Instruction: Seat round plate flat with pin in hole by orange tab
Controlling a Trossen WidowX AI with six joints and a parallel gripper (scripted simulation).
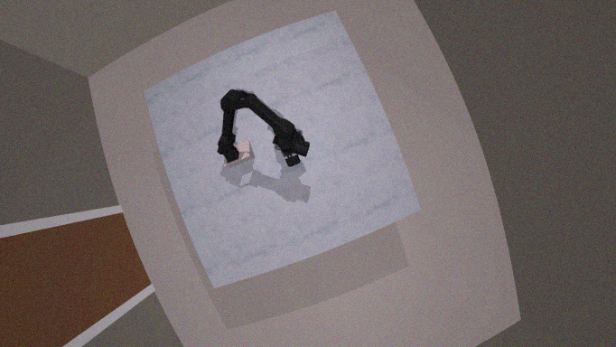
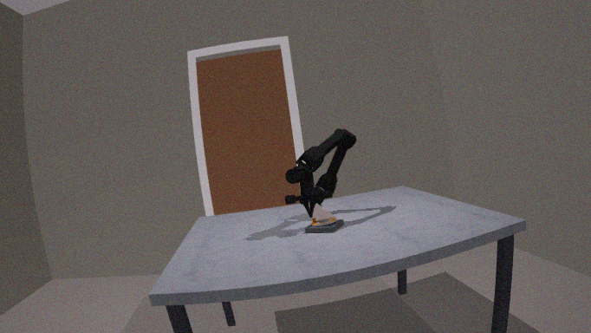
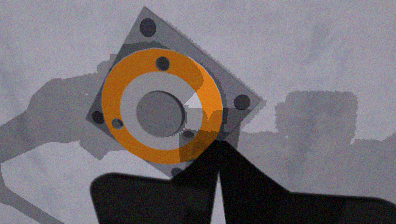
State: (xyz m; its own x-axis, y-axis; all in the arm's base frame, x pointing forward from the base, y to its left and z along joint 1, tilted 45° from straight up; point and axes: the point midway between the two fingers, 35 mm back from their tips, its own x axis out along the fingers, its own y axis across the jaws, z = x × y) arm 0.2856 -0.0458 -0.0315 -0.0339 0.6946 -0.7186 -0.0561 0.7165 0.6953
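Now: the base 50 mm to the left of my gripper tip, 30 mm below it and 10 mm ahead of it.
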